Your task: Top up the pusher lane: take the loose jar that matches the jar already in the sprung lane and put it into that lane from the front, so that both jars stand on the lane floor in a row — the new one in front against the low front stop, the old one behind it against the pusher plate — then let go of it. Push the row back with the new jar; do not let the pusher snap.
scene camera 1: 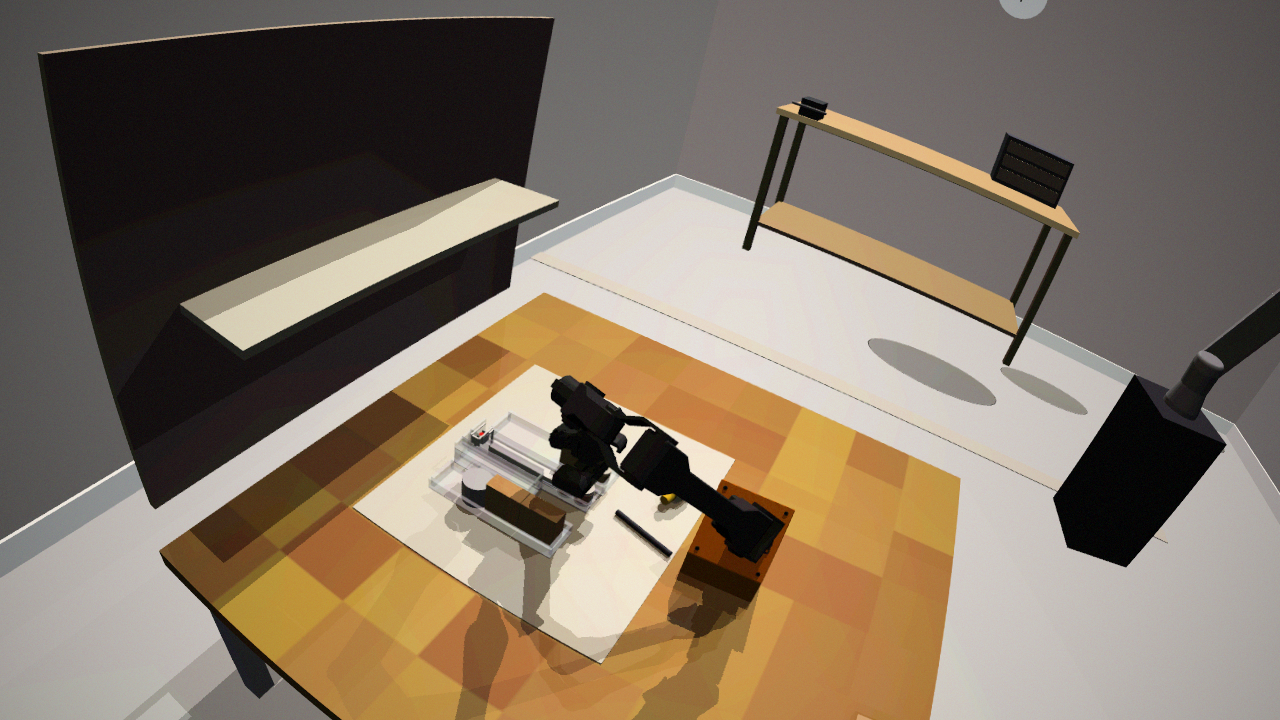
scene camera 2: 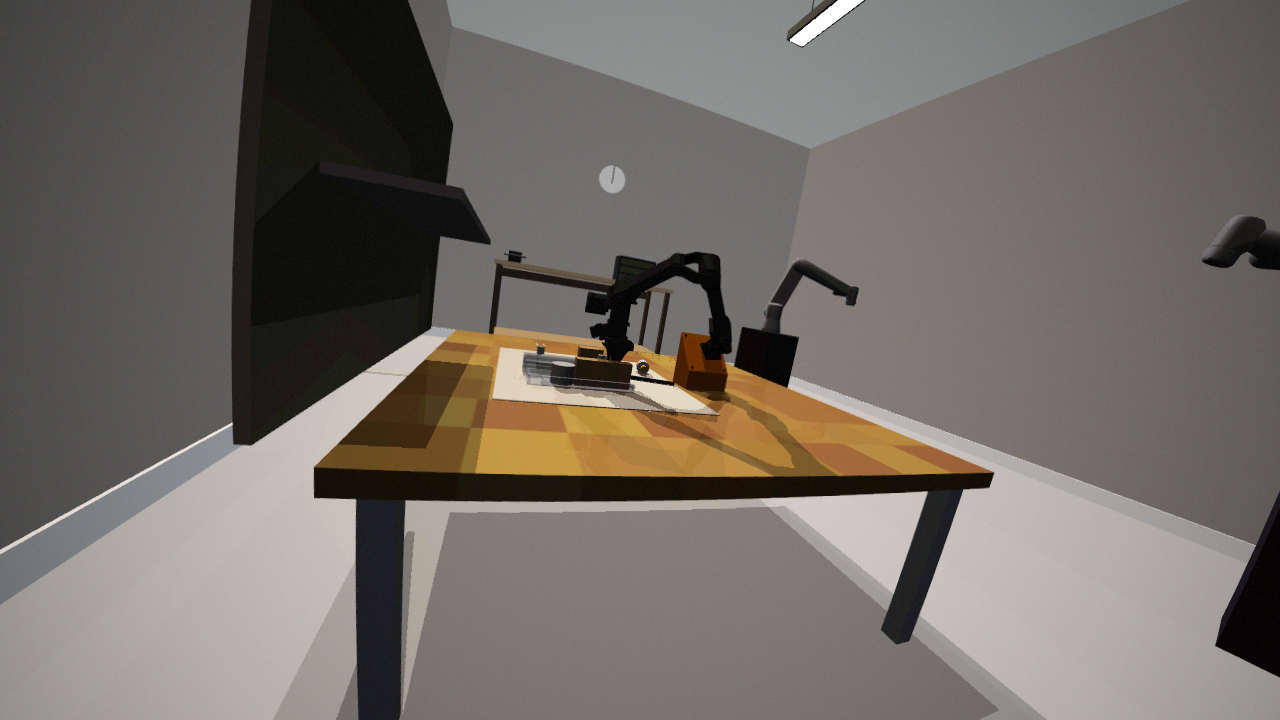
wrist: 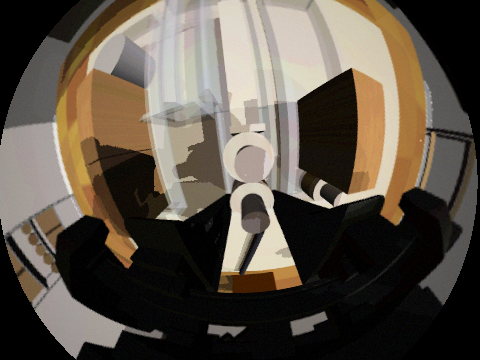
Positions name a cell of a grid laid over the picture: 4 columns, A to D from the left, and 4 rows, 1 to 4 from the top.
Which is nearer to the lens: the jar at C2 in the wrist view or the brown box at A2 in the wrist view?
The jar.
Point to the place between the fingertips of my gripper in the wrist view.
C3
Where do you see a grey cylinder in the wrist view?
At B1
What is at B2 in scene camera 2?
My gripper.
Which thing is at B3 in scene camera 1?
My gripper.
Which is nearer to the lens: the jar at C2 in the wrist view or the brown box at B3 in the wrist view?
The jar.
